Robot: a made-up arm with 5 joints. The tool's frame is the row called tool. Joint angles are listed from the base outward. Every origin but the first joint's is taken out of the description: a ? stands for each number. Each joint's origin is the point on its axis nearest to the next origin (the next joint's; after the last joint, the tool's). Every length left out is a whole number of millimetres.
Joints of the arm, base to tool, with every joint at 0 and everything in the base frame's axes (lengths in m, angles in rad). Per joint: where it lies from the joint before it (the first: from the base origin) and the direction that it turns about. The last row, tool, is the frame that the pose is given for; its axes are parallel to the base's.
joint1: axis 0 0 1 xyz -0.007 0.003 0.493
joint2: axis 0 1 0 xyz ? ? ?
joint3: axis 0 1 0 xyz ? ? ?
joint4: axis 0 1 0 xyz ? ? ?
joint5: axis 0 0 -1 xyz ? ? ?
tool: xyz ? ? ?
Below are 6 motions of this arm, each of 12 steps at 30 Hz.
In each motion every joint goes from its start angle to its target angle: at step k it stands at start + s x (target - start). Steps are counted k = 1, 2, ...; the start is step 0. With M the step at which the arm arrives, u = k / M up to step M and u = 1 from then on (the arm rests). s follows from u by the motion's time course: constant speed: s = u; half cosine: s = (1 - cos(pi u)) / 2; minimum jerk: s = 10 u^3 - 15 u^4 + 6 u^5.
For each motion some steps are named. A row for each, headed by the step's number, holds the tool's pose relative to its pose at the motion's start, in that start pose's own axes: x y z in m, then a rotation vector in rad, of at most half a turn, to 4 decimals.
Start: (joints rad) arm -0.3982 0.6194 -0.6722 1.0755 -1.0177
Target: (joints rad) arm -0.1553 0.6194 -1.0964 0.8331 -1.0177
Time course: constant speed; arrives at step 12
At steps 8, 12:
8: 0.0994 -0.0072 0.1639 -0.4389 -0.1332 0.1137
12: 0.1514 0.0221 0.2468 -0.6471 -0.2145 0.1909

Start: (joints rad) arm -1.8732 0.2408 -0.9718 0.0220 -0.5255
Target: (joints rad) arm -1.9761 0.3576 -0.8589 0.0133 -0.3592
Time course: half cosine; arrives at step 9
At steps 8, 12:
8: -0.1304 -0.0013 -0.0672 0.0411 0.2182 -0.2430
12: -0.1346 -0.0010 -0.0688 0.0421 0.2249 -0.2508

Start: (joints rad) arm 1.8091 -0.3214 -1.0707 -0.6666 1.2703
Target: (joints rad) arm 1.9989 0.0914 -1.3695 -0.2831 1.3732
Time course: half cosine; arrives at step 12
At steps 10, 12:
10: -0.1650 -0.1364 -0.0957 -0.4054 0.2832 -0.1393
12: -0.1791 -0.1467 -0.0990 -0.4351 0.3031 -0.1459

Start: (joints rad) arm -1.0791 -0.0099 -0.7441 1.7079 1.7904
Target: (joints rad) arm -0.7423 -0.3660 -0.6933 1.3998 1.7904
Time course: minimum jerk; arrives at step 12
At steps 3, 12:
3: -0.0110 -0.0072 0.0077 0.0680 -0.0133 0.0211
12: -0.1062 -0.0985 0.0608 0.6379 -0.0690 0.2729

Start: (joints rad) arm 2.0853 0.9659 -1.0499 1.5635 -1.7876
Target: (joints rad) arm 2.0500 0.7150 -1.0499 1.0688 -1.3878
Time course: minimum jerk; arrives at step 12
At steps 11, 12:
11: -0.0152 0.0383 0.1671 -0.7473 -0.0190 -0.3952
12: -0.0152 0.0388 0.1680 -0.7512 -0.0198 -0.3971

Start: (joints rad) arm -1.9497 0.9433 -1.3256 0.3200 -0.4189
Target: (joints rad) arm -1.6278 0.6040 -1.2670 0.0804 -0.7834
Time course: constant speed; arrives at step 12
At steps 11, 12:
11: 0.1413 0.1819 0.2227 -0.1907 -0.4489 0.6120
12: 0.1474 0.2017 0.2445 -0.2097 -0.4910 0.6647

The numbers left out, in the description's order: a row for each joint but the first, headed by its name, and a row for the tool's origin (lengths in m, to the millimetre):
joint2: 0.024 0.002 0
joint3: 0.074 0 0.316
joint4: 0.11 0 -0.376
joint5: 0.087 0 -0.15
tool: 0.01 -0.015 0

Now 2 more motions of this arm.
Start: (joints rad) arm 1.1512 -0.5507 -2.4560 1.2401 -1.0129
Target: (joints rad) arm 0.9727 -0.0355 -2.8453 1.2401 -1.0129
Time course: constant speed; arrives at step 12
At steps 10, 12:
10: -0.0400 0.0132 -0.1872 0.0109 0.1804 0.0213
12: -0.0577 0.0186 -0.2219 0.0128 0.2167 0.0237

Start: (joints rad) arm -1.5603 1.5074 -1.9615 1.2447 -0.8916
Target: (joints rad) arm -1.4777 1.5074 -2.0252 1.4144 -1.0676
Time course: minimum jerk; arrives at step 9
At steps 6, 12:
6: 0.0226 0.0356 0.0105 0.0410 0.0876 0.1829
12: 0.0281 0.0456 0.0131 0.0537 0.1105 0.2307

